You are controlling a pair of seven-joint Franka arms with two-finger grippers.
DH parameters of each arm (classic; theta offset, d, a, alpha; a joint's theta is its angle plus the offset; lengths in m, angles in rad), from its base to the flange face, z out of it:
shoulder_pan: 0 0.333 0 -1.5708
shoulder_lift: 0 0 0 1.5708
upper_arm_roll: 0 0.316 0.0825 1.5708
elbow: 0 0 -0.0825 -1.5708
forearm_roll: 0 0.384 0 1.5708
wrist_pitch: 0 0 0.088 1.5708
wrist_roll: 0 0.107 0 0
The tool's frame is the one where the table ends.
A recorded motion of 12 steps. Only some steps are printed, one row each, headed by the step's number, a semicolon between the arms.
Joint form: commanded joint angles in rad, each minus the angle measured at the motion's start. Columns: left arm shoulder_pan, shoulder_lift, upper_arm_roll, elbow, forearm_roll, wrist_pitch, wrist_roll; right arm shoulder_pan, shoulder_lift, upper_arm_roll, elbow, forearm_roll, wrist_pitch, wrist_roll.
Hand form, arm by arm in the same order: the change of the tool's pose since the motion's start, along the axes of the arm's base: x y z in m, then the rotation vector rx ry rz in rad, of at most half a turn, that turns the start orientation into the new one. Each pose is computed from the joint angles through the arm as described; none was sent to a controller.
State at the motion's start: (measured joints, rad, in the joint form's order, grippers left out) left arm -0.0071 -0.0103 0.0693 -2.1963 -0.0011 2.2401 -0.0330; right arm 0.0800 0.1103 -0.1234 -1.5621 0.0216 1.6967 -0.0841
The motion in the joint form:
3: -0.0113 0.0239 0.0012 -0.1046 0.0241 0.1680 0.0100; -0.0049 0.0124 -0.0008 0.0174 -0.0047 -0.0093 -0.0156
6: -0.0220 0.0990 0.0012 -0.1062 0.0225 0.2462 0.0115; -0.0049 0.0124 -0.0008 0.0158 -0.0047 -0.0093 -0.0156
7: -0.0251 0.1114 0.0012 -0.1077 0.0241 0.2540 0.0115; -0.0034 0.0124 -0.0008 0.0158 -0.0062 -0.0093 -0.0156
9: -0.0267 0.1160 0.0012 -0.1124 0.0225 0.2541 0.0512; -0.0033 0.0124 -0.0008 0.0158 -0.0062 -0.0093 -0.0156
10: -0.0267 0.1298 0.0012 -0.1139 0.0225 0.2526 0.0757; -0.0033 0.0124 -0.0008 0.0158 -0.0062 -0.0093 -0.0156
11: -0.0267 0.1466 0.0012 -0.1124 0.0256 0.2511 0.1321; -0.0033 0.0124 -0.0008 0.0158 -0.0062 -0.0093 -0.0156
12: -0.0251 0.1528 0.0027 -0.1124 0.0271 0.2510 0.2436; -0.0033 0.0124 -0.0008 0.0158 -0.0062 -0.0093 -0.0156
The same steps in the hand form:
3: -0.0109 -0.0059 -0.0432 0.0222 -0.0383 -0.0366; 0.0029 -0.0035 0.0001 -0.0064 0.0044 0.0107
6: -0.0034 -0.0114 -0.0757 0.0251 -0.0399 -0.0492; 0.0029 -0.0035 -0.0006 -0.0064 0.0060 0.0106
7: -0.0033 -0.0131 -0.0821 0.0264 -0.0337 -0.0538; 0.0029 -0.0027 -0.0006 -0.0078 0.0061 0.0123
9: -0.0049 -0.0140 -0.0865 0.0277 -0.0241 -0.0938; 0.0029 -0.0027 -0.0006 -0.0078 0.0061 0.0124
10: -0.0060 -0.0140 -0.0945 0.0287 -0.0070 -0.1185; 0.0029 -0.0027 -0.0006 -0.0078 0.0061 0.0124
11: -0.0062 -0.0139 -0.1029 0.0331 0.0108 -0.1774; 0.0029 -0.0027 -0.0006 -0.0078 0.0061 0.0124
12: -0.0066 -0.0123 -0.1061 0.0390 0.0188 -0.2869; 0.0029 -0.0027 -0.0006 -0.0078 0.0061 0.0124

